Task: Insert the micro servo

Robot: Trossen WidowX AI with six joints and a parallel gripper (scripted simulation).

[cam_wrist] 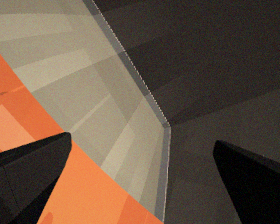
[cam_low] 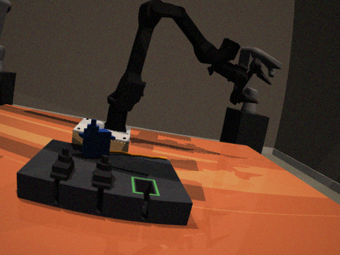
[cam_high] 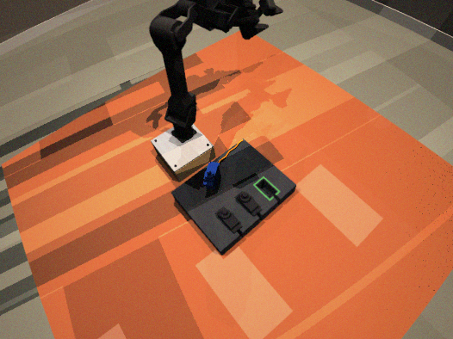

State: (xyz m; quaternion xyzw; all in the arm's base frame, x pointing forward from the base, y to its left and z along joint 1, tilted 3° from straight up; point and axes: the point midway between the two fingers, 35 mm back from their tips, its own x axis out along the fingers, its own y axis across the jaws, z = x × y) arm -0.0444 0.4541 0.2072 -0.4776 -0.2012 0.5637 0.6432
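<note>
Right now the dark deck is 510 mm to the right of my gripper tip, 240 mm below it and 240 mm ahead of it.
</note>
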